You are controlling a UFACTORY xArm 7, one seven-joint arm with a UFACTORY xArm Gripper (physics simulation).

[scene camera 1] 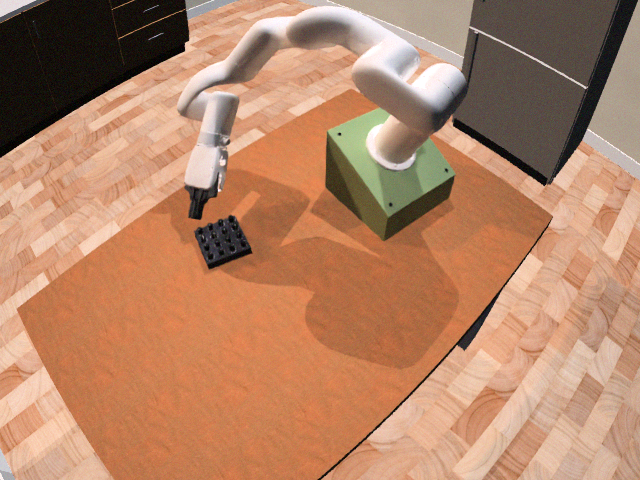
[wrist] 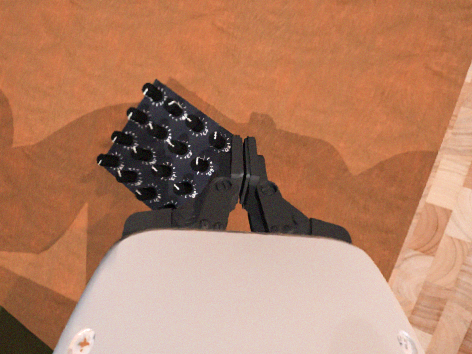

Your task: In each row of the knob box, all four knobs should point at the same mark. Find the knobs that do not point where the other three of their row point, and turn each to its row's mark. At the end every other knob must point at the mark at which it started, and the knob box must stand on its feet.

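Frame: origin at the arm's base, x back, y left, z down, level; metres.
Seen in the pictures: gripper, between the fingertips: (scene camera 1: 194, 218) (wrist: 240, 151); arm's base, origin of its link: (scene camera 1: 391, 148).
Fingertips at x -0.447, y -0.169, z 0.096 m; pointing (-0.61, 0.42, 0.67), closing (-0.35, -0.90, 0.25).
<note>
Pixels of each thing's middle, then the offset from my fingertips to it. "spot": a spot on its surface instead. Level surfaces: height alone.
- black knob box, middle of its body: (wrist: 166, 153) (scene camera 1: 221, 240) dx +0.030, dy +0.074, dz +0.029 m
- knob, middle of its body: (wrist: 183, 188) dx +0.051, dy +0.037, dz +0.017 m
- lower edge, a spot on its surface: (wrist: 170, 206) spot: dx +0.071, dy +0.041, dz +0.018 m
- orange table top, height of its surface: dz +0.048 m
The black knob box (scene camera 1: 230, 258) (wrist: 161, 151) stands flat on the orange table top, its knobs facing up. Its white labels are too small to read. In the wrist view, the knob nearest the fingers (wrist: 218, 140) and its neighbour (wrist: 201, 164) have white lines pointing about up the view. Another knob (wrist: 184, 188) has its line slanting to the upper left. A knob at the lower edge (wrist: 170, 206) is partly hidden by the gripper. The exact marks cannot be told for every knob. My gripper (scene camera 1: 195, 215) (wrist: 240, 151) is shut and empty, above the table beside the box's corner.
The orange table top (scene camera 1: 170, 351) (wrist: 300, 60) extends around the box. The green base block (scene camera 1: 356, 191) carries the arm to the right of the box in the scene view. Arm shadows lie across the table. A dark cabinet and a grey fridge stand beyond the table.
</note>
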